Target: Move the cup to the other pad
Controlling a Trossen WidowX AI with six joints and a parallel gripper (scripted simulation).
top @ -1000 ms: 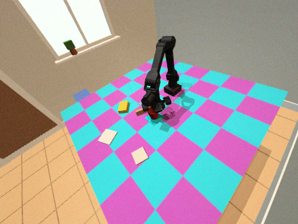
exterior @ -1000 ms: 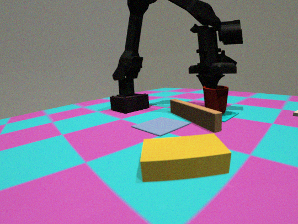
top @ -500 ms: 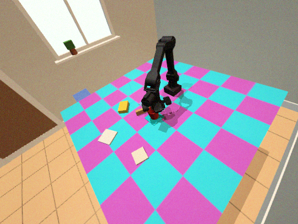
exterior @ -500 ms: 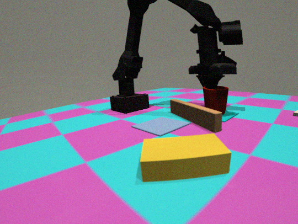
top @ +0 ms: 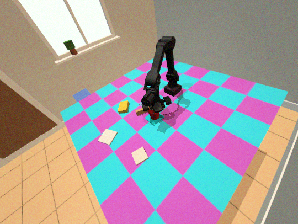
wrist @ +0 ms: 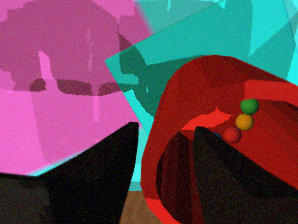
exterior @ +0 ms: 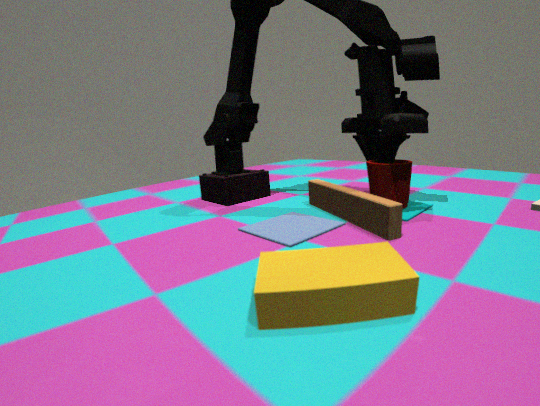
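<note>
My gripper tip is now 3 cm short of the red cup, 1 cm to the left of it and 1 cm above it. Also, from my gripper tip: cyan pad: 3 cm ahead, 1 cm to the right, 5 cm below; grey-blue pad: 18 cm to the right, 5 cm below; wooden bar: 2 cm ahead, 9 cm to the right, 3 cm below.
</note>
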